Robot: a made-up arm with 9 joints. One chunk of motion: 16 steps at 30 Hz.
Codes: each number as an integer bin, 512 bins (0 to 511) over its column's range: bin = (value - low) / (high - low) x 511, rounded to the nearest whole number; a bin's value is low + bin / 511 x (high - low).
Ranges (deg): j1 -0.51..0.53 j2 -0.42..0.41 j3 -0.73..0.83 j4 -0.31..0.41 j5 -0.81..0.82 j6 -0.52..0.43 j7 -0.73..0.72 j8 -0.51..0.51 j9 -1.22..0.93
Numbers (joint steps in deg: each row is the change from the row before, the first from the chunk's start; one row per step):
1: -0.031 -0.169 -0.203 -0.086 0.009 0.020 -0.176 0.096 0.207
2: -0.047 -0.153 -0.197 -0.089 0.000 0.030 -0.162 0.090 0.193
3: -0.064 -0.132 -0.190 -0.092 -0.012 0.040 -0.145 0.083 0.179
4: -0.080 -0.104 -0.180 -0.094 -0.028 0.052 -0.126 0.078 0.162
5: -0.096 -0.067 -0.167 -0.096 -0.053 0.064 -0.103 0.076 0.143
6: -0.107 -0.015 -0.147 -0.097 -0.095 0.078 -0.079 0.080 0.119
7: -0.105 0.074 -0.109 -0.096 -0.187 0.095 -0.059 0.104 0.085
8: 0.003 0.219 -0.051 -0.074 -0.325 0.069 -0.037 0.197 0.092
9: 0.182 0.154 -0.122 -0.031 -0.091 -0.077 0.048 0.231 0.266
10: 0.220 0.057 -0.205 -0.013 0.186 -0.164 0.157 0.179 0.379
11: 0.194 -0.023 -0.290 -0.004 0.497 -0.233 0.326 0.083 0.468
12: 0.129 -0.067 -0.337 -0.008 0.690 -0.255 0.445 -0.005 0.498
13: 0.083 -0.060 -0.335 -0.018 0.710 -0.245 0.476 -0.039 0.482
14: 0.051 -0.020 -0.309 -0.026 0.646 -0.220 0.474 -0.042 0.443
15: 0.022 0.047 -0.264 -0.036 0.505 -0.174 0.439 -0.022 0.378
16: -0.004 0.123 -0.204 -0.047 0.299 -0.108 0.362 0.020 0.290
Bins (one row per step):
1: 235 155 173 159 257 290 195 304 339
2: 227 164 175 157 254 296 200 301 336
3: 219 177 177 155 250 301 206 297 333
4: 211 195 180 153 245 308 213 295 328
5: 203 217 184 152 237 314 221 294 324
6: 198 249 191 151 224 322 229 296 318
7: 199 304 203 152 195 331 236 308 310
8: 252 393 222 167 152 317 244 354 312
9: 340 353 199 198 225 238 274 371 353
10: 359 294 172 211 312 191 313 345 380
11: 346 244 144 217 410 154 372 297 401
12: 314 217 129 214 470 143 414 253 408
13: 291 222 129 207 477 148 425 236 405
14: 276 246 138 202 456 161 424 234 395
15: 261 288 153 194 412 186 412 244 380
16: 249 334 172 187 348 222 385 266 359

